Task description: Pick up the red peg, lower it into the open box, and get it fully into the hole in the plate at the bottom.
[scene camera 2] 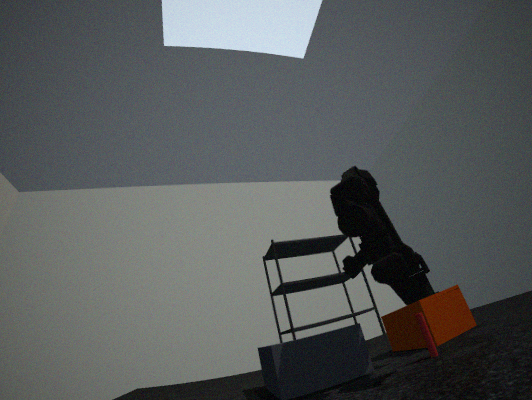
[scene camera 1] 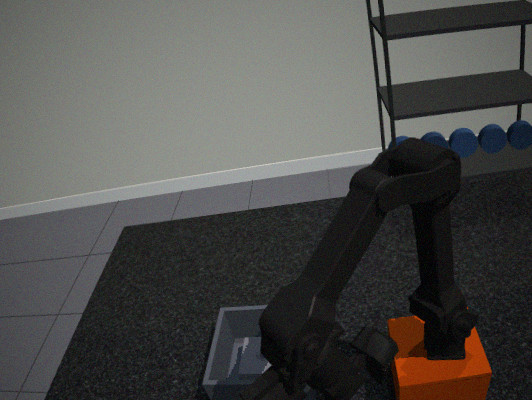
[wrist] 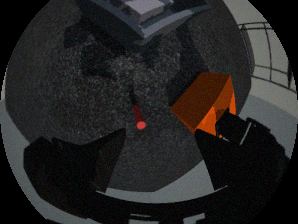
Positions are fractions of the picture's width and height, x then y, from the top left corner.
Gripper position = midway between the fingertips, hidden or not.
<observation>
In view: my gripper (scene camera 2: 0.77, 0.74).
My gripper is seen too in the wrist view (wrist: 0.54, 0.59).
</observation>
